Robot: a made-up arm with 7 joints.
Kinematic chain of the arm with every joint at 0, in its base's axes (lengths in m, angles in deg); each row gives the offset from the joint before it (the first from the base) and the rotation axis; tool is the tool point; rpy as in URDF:
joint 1: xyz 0 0 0.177 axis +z
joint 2: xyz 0 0 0 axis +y
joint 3: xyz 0 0 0.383 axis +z
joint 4: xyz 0.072 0 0 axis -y
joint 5: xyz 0.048 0 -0.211 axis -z
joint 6: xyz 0 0 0 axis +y
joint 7: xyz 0.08 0 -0.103 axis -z
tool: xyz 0 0 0 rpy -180 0 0
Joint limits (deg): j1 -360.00..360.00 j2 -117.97..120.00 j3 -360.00..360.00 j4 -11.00..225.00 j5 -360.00..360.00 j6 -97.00..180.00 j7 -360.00..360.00
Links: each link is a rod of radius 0.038 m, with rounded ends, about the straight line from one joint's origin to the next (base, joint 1, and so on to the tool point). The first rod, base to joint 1, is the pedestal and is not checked.
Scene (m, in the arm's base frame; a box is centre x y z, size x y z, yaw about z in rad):
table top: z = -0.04
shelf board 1: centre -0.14 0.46 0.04 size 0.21 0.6 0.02 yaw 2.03
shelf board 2: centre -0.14 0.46 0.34 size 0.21 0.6 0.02 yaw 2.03
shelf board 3: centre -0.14 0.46 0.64 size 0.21 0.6 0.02 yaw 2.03
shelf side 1: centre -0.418 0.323 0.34 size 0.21 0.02 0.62 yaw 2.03
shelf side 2: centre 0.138 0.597 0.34 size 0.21 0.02 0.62 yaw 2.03
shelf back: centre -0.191 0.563 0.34 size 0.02 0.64 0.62 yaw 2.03
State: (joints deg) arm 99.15 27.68 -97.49 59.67 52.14 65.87 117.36
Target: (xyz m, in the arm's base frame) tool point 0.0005 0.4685 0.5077
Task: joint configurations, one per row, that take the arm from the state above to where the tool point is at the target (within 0.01 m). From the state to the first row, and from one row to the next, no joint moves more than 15 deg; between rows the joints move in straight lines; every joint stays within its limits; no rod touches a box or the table.
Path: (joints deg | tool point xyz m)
1: 113.98 26.10 -91.57 70.73 54.40 66.75 117.36 | 0.2847 0.3046 0.4162
2: 128.81 24.53 -85.64 81.78 56.67 67.62 117.36 | 0.1647 0.4164 0.4596
3: 143.65 22.95 -79.72 92.84 58.93 68.50 117.36 | 0.0005 0.4685 0.5077

